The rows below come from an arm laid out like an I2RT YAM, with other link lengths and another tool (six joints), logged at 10 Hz.
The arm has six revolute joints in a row. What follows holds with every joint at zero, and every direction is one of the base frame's. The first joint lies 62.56 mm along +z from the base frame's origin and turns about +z. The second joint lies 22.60 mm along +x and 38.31 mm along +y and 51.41 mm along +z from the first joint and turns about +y. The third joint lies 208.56 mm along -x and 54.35 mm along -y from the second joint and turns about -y. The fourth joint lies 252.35 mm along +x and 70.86 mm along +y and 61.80 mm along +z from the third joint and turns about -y. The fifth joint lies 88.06 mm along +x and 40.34 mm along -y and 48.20 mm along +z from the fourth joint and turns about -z. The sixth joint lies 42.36 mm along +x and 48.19 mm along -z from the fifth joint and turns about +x. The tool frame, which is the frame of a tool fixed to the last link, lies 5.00 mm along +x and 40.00 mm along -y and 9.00 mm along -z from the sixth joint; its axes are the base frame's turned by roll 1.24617, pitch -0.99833 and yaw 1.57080 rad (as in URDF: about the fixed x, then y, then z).
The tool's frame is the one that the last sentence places.
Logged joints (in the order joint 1, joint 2, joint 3, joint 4, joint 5, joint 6), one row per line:
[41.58, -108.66, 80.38, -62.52, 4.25, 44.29]
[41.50, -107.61, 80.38, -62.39, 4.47, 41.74]
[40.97, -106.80, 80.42, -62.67, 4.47, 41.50]
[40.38, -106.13, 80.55, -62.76, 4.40, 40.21]
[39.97, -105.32, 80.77, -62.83, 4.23, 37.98]
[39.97, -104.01, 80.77, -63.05, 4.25, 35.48]
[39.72, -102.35, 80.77, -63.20, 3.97, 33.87]
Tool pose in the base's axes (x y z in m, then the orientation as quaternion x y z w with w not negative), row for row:
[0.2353, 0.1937, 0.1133, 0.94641, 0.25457, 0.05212, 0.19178]
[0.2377, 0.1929, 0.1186, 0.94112, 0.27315, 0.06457, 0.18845]
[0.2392, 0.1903, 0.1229, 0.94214, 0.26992, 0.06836, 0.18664]
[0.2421, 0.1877, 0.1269, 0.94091, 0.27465, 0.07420, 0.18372]
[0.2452, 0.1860, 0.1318, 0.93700, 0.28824, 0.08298, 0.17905]
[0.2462, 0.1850, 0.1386, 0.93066, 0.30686, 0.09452, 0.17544]
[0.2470, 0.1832, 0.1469, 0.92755, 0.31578, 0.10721, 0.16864]
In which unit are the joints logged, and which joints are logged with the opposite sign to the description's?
The joints are logged in degrees. Opposite sign: joint 2.
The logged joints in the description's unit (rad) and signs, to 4 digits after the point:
[0.7257, 1.8965, 1.4029, -1.0912, 0.0742, 0.7730]
[0.7243, 1.8781, 1.4029, -1.0889, 0.0780, 0.7285]
[0.7151, 1.8640, 1.4036, -1.0938, 0.0780, 0.7243]
[0.7048, 1.8523, 1.4059, -1.0954, 0.0768, 0.7018]
[0.6976, 1.8382, 1.4097, -1.0966, 0.0738, 0.6629]
[0.6976, 1.8153, 1.4097, -1.1004, 0.0742, 0.6192]
[0.6932, 1.7863, 1.4097, -1.1030, 0.0693, 0.5911]

